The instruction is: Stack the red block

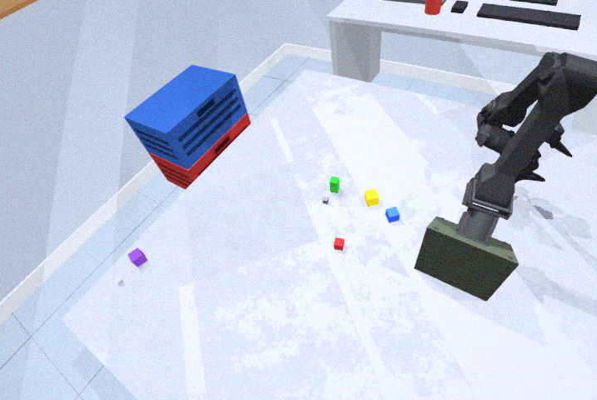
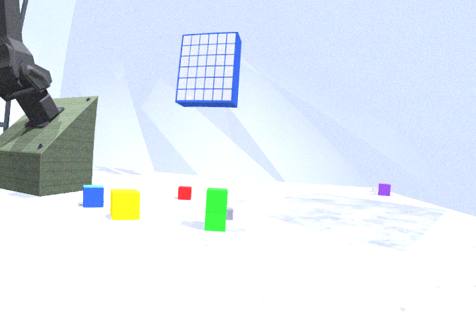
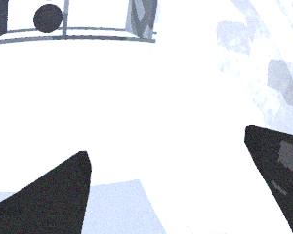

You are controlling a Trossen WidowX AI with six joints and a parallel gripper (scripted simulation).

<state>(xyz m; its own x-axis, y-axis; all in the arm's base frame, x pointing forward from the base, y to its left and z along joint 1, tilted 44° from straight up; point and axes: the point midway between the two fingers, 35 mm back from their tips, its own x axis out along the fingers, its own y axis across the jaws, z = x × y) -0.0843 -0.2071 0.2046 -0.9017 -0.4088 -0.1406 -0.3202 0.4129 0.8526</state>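
My gripper tip is 40 cm short of the yellow block, 22 cm to the right of it and 12 cm above it. From my gripper tip the other things lie so: blue block: 32 cm ahead, 24 cm to the left, 12 cm below; then tiny grey cube: 51 cm ahead, 29 cm to the left, 13 cm below; then red block: 40 cm ahead, 40 cm to the left, 12 cm below.
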